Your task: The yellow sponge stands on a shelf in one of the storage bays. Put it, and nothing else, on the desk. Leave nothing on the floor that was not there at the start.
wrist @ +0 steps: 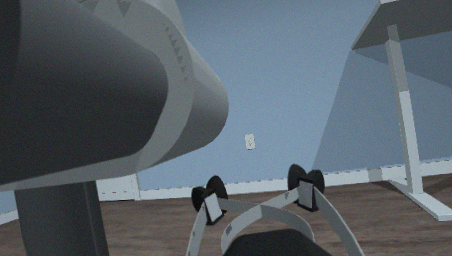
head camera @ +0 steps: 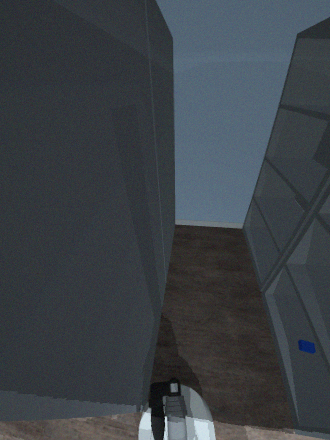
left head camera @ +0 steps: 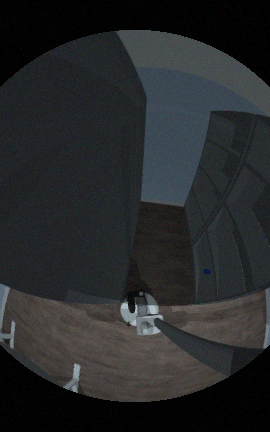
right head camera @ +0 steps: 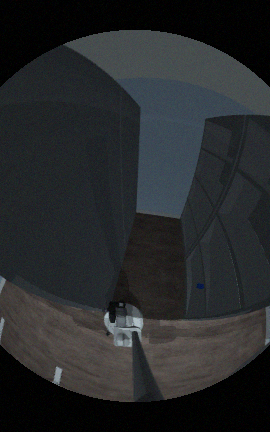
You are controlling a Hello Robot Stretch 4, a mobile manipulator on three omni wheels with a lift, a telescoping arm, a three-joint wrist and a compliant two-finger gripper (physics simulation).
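Frame: origin at the robot's base, x ahead, y left, z up, level; metres.
Seen in the pictures: gripper, fingertip midpoint: (wrist: 256,185) (left head camera: 133,326) (right head camera: 112,336).
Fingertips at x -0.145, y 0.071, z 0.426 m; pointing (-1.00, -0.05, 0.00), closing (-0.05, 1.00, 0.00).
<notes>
A point is followed by its place in that frame.
The yellow sponge does not show in any view. My gripper (wrist: 256,185) {x -0.145, y 0.071, z 0.426 m} is open in the wrist view, with its two fingertips well apart and bare floor and wall seen between them. The desk (wrist: 414,20) {x -1.244, y 0.977, z 0.897 m} shows in part at the upper right of the wrist view, with its underside and a white leg. The storage shelf unit (head camera: 279,345) {x 0.364, y -0.800, z 0.047 m} (left head camera: 195,270) {x 0.384, y -0.815, z 0.048 m} (right head camera: 188,285) {x 0.369, y -0.826, z 0.048 m} stands on the right in the head views, with several open bays. A blue block (head camera: 306,346) {x 0.324, y -0.968, z 0.093 m} (left head camera: 207,271) {x 0.317, y -0.979, z 0.093 m} (right head camera: 200,286) {x 0.310, y -0.979, z 0.089 m} lies in a lowest bay of it.
A tall dark panel (head camera: 80,225) {x 0.326, y 0.146, z 1.344 m} (left head camera: 65,190) {x 0.228, y 0.165, z 1.440 m} (right head camera: 55,200) {x 0.336, y 0.144, z 1.357 m} fills the left of the head views, close beside my base. A dark floor aisle (head camera: 215,310) runs between it and the shelf unit to the blue wall (head camera: 210,140) {x 1.849, y -0.521, z 1.092 m}. White leg parts (left head camera: 76,377) (right head camera: 58,375) show at the lower left.
</notes>
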